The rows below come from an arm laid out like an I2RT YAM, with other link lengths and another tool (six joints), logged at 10 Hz.
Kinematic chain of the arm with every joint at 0, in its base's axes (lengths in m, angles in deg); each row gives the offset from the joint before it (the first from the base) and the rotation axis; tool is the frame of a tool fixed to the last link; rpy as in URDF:
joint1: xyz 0 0 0.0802 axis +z
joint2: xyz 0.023 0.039 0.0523 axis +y
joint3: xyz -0.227 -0.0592 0 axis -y
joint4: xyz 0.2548 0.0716 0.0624 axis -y
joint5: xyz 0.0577 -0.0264 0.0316 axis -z
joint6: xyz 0.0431 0 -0.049 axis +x
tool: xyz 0.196 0.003 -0.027 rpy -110.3 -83.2 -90
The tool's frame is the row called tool.
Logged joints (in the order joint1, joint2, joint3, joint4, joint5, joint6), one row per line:
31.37 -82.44 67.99 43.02 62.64 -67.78
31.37 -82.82 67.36 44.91 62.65 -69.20
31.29 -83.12 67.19 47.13 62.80 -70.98
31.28 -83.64 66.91 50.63 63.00 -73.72
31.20 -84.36 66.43 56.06 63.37 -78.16
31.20 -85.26 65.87 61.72 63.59 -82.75
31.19 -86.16 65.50 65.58 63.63 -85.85
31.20 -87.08 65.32 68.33 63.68 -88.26
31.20 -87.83 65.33 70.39 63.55 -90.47
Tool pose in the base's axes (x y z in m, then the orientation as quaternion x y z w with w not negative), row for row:
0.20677 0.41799 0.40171 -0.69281 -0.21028 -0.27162 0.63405
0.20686 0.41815 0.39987 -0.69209 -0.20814 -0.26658 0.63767
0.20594 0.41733 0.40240 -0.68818 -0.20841 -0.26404 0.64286
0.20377 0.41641 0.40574 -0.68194 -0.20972 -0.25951 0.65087
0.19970 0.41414 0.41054 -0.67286 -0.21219 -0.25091 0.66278
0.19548 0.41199 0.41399 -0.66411 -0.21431 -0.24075 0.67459
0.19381 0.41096 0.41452 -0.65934 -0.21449 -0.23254 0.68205
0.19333 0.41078 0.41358 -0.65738 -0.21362 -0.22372 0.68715
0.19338 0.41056 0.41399 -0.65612 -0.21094 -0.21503 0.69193
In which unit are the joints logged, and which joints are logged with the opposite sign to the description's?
The joints are logged in degrees. Opposite sign: joint2, joint5, joint6.
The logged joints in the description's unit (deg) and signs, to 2 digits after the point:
31.37 82.44 67.99 43.02 -62.64 67.78
31.37 82.82 67.36 44.91 -62.65 69.20
31.29 83.12 67.19 47.13 -62.80 70.98
31.28 83.64 66.91 50.63 -63.00 73.72
31.20 84.36 66.43 56.06 -63.37 78.16
31.20 85.26 65.87 61.72 -63.59 82.75
31.19 86.16 65.50 65.58 -63.63 85.85
31.20 87.08 65.32 68.33 -63.68 88.26
31.20 87.83 65.33 70.39 -63.55 90.47

